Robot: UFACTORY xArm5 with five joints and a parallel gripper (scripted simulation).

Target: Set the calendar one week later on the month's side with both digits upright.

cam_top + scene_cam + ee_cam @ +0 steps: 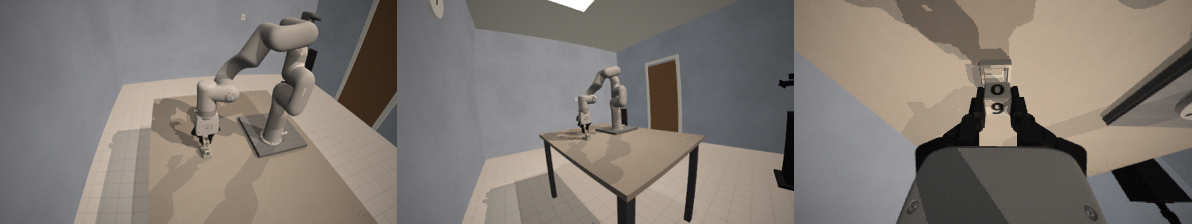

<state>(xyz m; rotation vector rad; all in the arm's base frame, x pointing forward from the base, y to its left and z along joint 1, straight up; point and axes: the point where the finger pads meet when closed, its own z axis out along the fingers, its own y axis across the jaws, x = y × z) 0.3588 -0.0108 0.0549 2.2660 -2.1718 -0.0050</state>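
Now: the calendar tray 2 cm to the left of my hand and 6 cm below it.
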